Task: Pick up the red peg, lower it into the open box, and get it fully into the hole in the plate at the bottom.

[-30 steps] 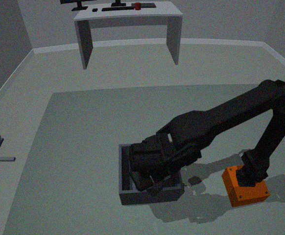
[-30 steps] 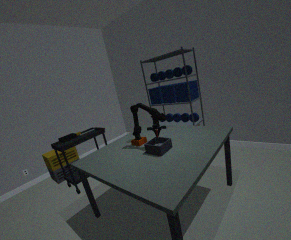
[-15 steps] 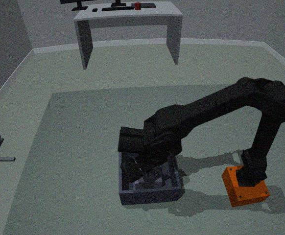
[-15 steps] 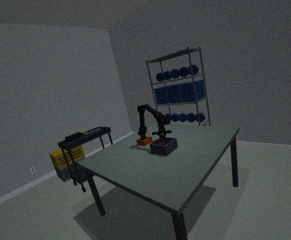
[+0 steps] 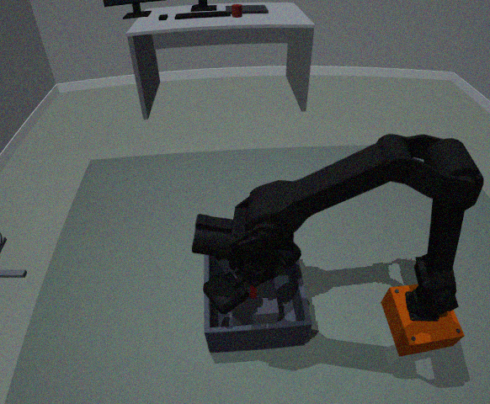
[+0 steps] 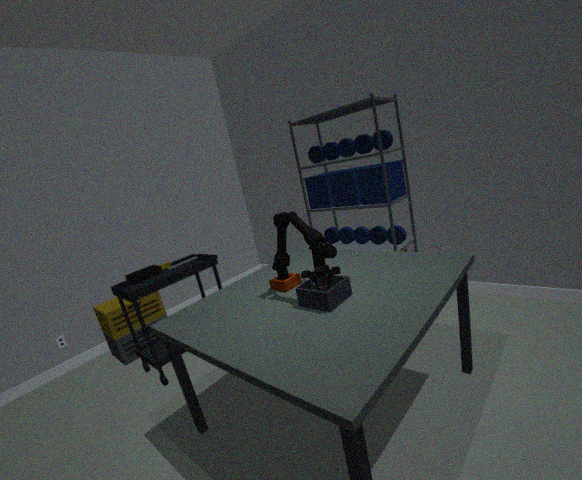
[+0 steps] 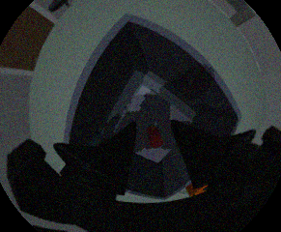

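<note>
My gripper tip is 2 cm above the red peg, 1 cm to the right of it and 1 cm past it. Round my gripper tip: light grey plate 2 cm below, 1 cm to the left, 1 cm behind; grey box 4 cm below, 1 cm to the left, 1 cm behind.
</note>
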